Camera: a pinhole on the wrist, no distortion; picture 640 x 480 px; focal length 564.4 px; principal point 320.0 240.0 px. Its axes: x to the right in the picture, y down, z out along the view. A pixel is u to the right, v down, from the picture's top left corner.
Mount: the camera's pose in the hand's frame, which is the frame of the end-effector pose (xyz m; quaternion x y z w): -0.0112 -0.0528 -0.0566 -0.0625 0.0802 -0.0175 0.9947
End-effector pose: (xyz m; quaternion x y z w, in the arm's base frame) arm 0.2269 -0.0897 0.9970 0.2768 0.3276 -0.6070 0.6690
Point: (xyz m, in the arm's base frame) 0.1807 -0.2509 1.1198
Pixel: 266 136
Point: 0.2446 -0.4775 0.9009
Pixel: outside the picture
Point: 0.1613 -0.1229 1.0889
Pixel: 33 71
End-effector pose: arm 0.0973 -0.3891 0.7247 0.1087 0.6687 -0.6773 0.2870
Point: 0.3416 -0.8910 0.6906
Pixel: 180 338
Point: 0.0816 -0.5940 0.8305
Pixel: 273 39
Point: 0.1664 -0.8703 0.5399
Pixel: 396 392
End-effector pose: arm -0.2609 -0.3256 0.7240 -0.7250 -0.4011 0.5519 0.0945
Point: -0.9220 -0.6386 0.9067
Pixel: outside the picture
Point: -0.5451 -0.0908 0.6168
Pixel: outside the picture
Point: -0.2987 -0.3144 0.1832
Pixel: outside the picture
